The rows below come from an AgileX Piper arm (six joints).
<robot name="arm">
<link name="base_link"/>
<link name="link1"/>
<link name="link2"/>
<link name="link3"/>
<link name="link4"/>
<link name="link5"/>
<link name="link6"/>
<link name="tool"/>
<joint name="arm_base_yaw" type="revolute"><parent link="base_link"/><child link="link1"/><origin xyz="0 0 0.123"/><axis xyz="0 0 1"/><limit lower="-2.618" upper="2.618"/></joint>
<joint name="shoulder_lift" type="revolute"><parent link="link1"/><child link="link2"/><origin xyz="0 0 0" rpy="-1.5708 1.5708 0"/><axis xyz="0 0 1"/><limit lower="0" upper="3.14"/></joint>
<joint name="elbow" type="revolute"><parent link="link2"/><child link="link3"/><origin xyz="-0.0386 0.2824 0"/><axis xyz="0 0 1"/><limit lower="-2.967" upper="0"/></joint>
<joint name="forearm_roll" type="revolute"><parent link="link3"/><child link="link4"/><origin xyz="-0.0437 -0.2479 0" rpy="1.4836 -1.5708 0"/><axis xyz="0 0 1"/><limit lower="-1.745" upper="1.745"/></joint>
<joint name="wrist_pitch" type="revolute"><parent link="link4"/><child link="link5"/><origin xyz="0 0 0" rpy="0 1.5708 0"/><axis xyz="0 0 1"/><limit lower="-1.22" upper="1.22"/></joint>
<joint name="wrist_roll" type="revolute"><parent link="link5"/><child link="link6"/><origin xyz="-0.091 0 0" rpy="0 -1.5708 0"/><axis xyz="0 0 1"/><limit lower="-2.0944" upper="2.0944"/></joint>
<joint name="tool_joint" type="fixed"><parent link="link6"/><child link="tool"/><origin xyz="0 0 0" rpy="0 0 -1.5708"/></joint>
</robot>
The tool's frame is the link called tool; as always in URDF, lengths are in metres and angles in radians.
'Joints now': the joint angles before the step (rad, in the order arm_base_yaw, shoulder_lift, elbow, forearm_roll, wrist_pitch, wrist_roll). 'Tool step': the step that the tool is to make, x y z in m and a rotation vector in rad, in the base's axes. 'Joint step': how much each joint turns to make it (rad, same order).
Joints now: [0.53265 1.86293 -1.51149 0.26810 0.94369 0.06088]
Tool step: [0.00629 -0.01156 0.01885 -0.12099 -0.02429 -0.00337]
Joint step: [-0.00878 -0.00001 -0.08747 -0.14380 0.12095 0.05294]
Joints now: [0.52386 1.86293 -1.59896 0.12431 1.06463 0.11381]
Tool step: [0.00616 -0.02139 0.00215 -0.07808 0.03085 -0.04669]
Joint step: [-0.04286 -0.00001 -0.01706 -0.06242 0.08015 0.02272]
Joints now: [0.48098 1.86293 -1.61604 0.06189 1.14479 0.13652]
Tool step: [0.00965 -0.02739 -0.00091 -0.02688 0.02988 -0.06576]
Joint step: [-0.07152 -0.00001 0.00000 -0.01143 0.03869 -0.00184]
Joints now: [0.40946 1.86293 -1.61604 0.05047 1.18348 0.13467]
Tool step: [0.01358 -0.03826 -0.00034 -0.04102 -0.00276 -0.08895]
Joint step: [-0.09567 -0.00002 0.00003 -0.03989 0.01192 -0.00001]
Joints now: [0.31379 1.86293 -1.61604 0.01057 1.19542 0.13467]
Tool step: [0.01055 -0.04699 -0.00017 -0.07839 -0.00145 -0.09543]
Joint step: [-0.10720 0.00000 0.00000 -0.07700 0.01876 0.00001]
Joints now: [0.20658 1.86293 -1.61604 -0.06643 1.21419 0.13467]
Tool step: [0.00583 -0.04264 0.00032 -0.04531 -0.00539 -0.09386]
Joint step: [-0.10106 0.00000 -0.00001 -0.04614 0.00174 0.00000]
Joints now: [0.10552 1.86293 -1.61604 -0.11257 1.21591 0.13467]
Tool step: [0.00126 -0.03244 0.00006 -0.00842 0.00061 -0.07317]
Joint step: [-0.08237 -0.00001 0.00003 -0.00682 0.00023 -0.00835]
